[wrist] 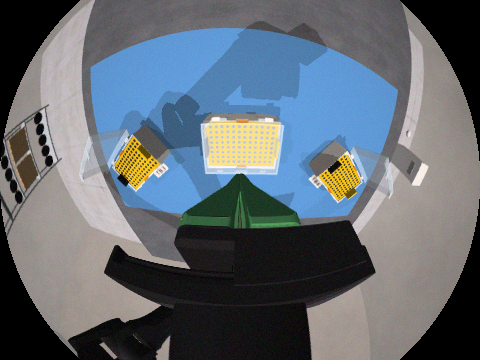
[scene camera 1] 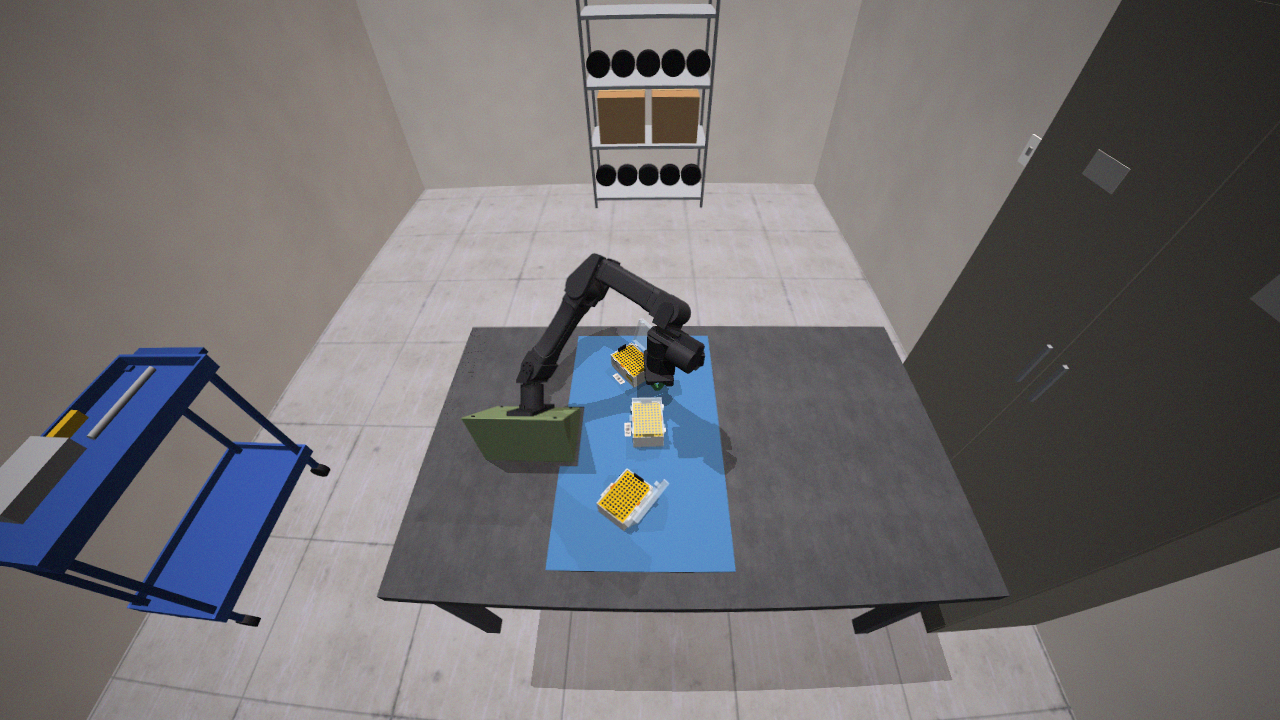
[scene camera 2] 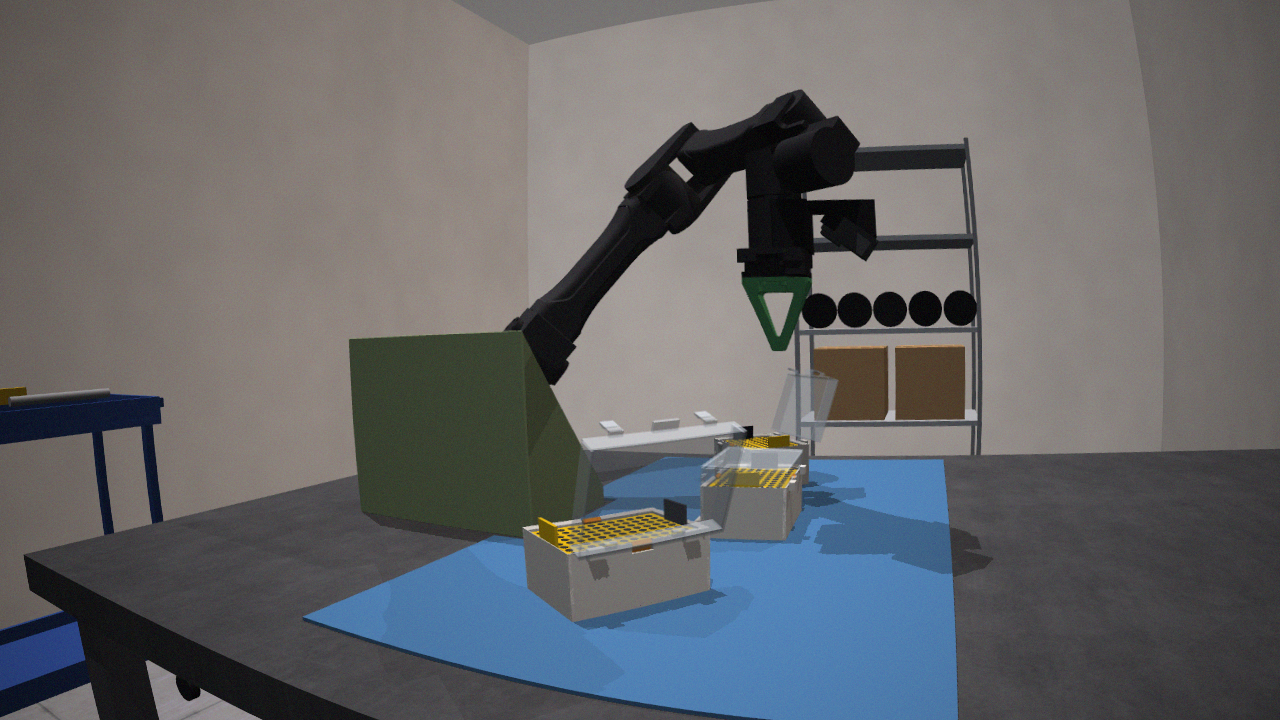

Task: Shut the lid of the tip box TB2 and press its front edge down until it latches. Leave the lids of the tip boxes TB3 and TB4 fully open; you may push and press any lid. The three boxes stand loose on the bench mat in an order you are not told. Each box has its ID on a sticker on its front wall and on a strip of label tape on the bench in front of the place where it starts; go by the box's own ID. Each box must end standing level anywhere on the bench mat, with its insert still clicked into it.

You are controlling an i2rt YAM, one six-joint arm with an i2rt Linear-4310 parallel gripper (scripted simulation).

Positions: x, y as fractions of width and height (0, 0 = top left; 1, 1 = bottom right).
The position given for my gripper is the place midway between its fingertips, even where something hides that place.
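Note:
My gripper (scene camera 2: 0.61, 0.49) is visible to me, and the wrist view shows me the gripper (wrist: 0.50, 0.50) too. There is a tip box (wrist: 0.78, 0.48). I also see a tip box (scene camera 2: 0.59, 0.71), and a clear lid (scene camera 2: 0.63, 0.57). The scene has a blue bench mat (scene camera 2: 0.67, 0.84) in it as well; the wrist view gives me the mat (wrist: 0.36, 0.23), and scene camera 1 the mat (scene camera 1: 0.54, 0.74).

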